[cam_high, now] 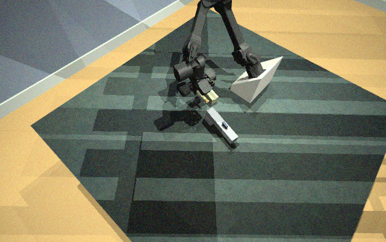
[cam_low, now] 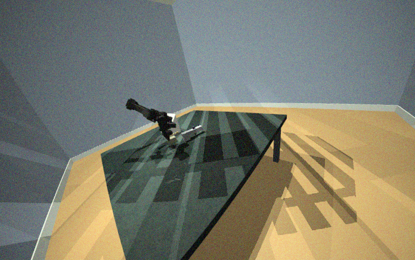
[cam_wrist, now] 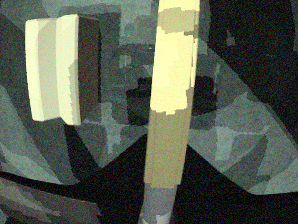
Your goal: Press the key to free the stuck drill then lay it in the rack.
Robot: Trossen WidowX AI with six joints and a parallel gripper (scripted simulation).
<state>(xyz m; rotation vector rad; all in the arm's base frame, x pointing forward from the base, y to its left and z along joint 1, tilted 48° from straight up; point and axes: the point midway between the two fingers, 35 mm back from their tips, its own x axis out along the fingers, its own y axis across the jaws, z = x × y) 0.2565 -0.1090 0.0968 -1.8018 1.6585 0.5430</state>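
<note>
Now: the drill 4 cm to the left of my gripper tip and 3 cm above it. Also, from my gripper tip: rack: 7 cm behind, 4 cm to the left, 4 cm below; then dark blue key: 22 cm to the left, 3 cm ahead.
</note>
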